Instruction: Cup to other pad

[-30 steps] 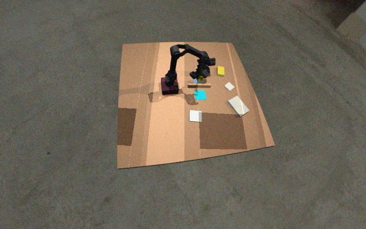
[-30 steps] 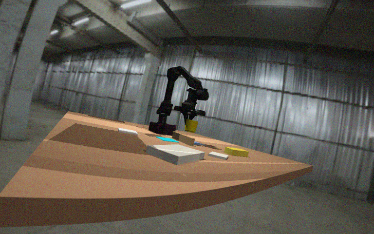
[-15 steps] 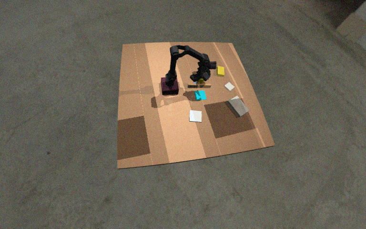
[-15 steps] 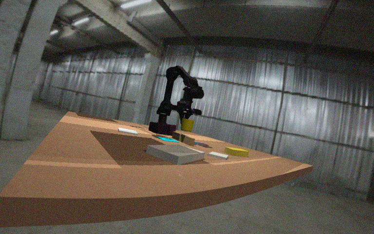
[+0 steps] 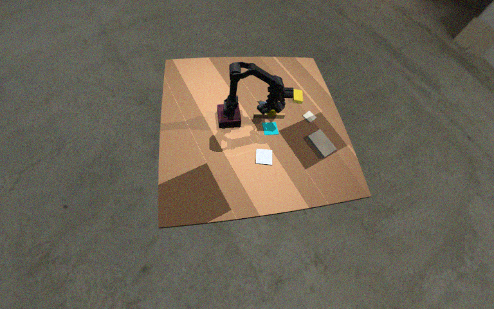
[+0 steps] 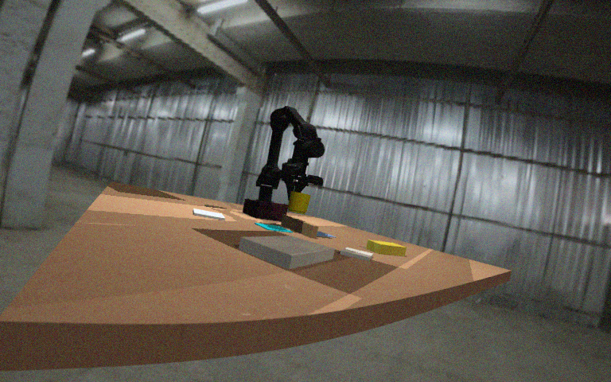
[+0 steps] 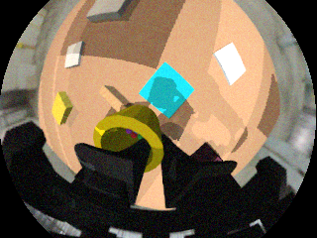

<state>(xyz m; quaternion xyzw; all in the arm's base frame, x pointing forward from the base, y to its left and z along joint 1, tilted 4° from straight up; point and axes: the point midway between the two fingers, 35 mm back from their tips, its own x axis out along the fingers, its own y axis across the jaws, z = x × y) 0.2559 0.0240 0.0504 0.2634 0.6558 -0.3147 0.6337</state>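
My gripper tip is now 3 cm short of the cyan pad, 6 cm to the left of it and 11 cm above it. Also, from my gripper tip: light blue pad (1 cm ahead, 13 cm to the left, 11 cm below); then yellow cup (2 cm ahead, 2 cm to the left); then brown bar (2 cm ahead, 3 cm to the left, 9 cm below).
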